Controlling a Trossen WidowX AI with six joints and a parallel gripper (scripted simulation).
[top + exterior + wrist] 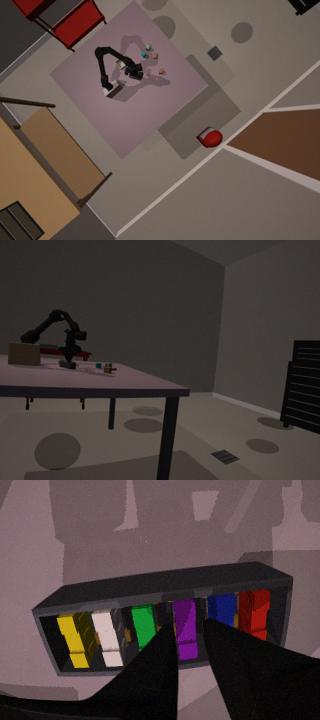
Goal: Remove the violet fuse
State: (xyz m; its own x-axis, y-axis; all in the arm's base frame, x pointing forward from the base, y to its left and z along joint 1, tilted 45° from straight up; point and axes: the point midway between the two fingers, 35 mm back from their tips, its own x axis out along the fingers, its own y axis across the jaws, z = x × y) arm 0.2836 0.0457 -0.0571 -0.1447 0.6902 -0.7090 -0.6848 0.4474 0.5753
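My gripper tip is 10 mm above the violet fuse. The rest, counted from my gripper tip: red fuse (20 mm ahead, 30 mm to the right, 10 mm below); green fuse (10 mm behind, 10 mm to the left, 10 mm below); blue fuse (10 mm ahead, 10 mm to the right, 10 mm below).
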